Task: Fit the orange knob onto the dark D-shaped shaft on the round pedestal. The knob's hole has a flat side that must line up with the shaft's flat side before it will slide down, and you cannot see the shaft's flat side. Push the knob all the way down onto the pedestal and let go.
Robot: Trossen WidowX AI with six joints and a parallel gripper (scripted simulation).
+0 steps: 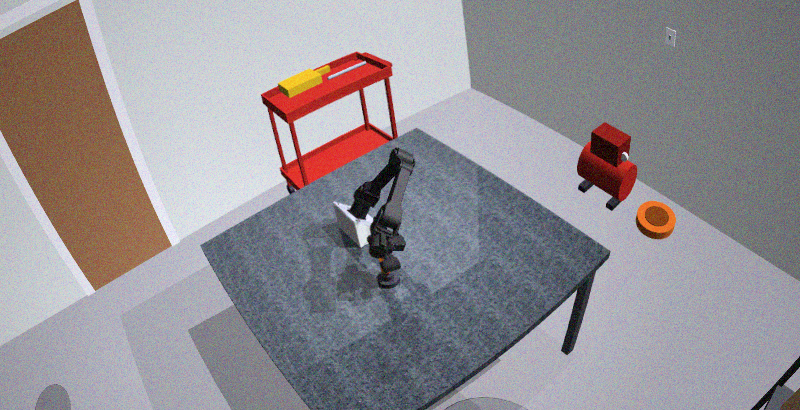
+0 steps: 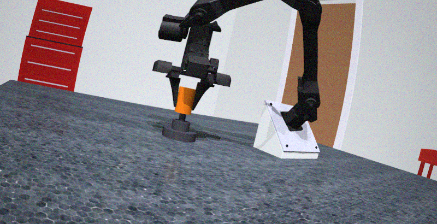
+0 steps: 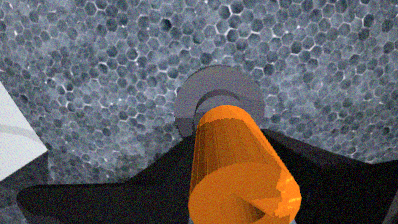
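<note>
The orange knob is 20 mm above my gripper tip. Also, from my gripper tip: pedestal (40 mm below).
</note>
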